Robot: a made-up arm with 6 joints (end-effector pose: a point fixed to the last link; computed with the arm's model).
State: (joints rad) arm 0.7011 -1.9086 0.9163 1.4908 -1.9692 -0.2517
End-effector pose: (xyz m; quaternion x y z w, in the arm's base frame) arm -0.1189 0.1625 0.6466 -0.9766 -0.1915 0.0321 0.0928
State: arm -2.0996 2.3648 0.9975 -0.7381 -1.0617 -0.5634
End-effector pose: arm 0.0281 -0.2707 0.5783 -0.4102 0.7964 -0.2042 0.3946
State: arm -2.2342 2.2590 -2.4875 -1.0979 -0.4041 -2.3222
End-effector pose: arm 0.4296 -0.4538 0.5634 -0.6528 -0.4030 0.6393 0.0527
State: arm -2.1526 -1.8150 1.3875 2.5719 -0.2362 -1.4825
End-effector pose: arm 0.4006 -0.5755 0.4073 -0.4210 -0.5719 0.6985 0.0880
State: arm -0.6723 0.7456 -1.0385 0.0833 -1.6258 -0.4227
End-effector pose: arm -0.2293 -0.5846 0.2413 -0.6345 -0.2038 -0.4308 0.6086
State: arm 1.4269 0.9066 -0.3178 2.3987 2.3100 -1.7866
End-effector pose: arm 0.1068 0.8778 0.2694 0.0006 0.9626 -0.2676 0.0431
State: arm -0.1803 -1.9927 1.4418 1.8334 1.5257 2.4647
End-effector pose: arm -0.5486 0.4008 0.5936 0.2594 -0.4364 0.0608 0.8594
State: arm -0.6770 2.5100 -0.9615 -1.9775 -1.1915 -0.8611
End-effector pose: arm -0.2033 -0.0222 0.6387 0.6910 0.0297 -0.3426 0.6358
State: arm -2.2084 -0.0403 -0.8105 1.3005 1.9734 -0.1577
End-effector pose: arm 0.3968 -0.8183 0.3986 -0.5864 -0.3944 -0.6963 0.1256
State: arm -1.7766 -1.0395 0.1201 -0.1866 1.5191 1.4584
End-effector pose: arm 0.1578 -0.8370 0.2025 0.2954 0.0204 -0.9547 0.0294
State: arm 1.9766 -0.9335 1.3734 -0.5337 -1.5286 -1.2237
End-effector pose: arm -0.0517 0.4257 0.1984 0.3472 0.0853 0.5733 0.7372
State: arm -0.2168 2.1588 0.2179 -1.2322 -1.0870 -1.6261
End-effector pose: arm -0.2919 0.1252 0.5842 0.4285 0.3979 -0.5928 0.5538
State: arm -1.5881 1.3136 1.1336 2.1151 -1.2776 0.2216
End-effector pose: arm -0.1405 -0.5353 0.3024 -0.1020 0.4103 0.6378 0.6439
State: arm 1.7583 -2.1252 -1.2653 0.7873 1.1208 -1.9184
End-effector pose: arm -0.1585 0.5247 0.5026 -0.5857 0.5870 0.2790 0.4844
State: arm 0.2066 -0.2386 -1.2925 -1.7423 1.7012 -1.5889
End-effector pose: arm -0.5296 -0.1370 0.6802 0.5140 0.3845 0.5694 0.5135
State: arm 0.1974 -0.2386 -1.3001 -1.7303 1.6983 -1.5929
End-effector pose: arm -0.5285 -0.1418 0.6792 0.5184 0.3835 0.5675 0.5119
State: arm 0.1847 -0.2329 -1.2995 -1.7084 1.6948 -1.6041
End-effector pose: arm -0.5325 -0.1450 0.6789 0.5237 0.3783 0.5623 0.5161
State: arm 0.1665 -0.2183 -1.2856 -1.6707 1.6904 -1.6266
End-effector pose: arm -0.5445 -0.1460 0.6791 0.5300 0.3660 0.5523 0.5293
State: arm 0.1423 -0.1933 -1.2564 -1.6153 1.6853 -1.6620
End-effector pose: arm -0.5653 -0.1440 0.6791 0.5368 0.3447 0.5371 0.5519
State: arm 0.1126 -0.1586 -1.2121 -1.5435 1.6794 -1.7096
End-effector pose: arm -0.5938 -0.1394 0.6773 0.5430 0.3128 0.5183 0.5819
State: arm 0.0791 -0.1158 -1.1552 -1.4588 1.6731 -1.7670
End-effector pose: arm -0.6275 -0.1328 0.6716 0.5477 0.2701 0.4982 0.6155
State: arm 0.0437 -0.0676 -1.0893 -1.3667 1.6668 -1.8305
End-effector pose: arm -0.6629 -0.1255 0.6607 0.5503 0.2183 0.4795 0.6478
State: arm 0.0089 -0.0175 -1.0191 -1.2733 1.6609 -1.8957
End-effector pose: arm -0.6965 -0.1191 0.6447 0.5510 0.1607 0.4641 0.6747
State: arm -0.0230 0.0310 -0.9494 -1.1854 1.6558 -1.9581
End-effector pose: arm -0.7256 -0.1147 0.6250 0.5507 0.1023 0.4532 0.6935
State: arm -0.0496 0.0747 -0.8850 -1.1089 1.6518 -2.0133
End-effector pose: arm -0.7490 -0.1124 0.6044 0.5497 0.0486 0.4467 0.7042
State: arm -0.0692 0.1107 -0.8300 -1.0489 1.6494 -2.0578
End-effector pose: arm -0.7663 -0.1113 0.5857 0.5485 0.0042 0.4438 0.7086
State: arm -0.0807 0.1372 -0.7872 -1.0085 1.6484 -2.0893
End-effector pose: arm -0.7783 -0.1102 0.5709 0.5467 -0.0279 0.4436 0.7097
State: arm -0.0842 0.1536 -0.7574 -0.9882 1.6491 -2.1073
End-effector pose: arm -0.7859 -0.1083 0.5610 0.5440 -0.0471 0.4449 0.7098
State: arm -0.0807 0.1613 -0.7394 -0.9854 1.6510 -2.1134
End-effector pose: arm -0.7903 -0.1049 0.5559 0.5403 -0.0550 0.4472 0.7107
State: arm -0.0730 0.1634 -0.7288 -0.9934 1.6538 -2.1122
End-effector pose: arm -0.7929 -0.1005 0.5538 0.5361 -0.0558 0.4498 0.7122
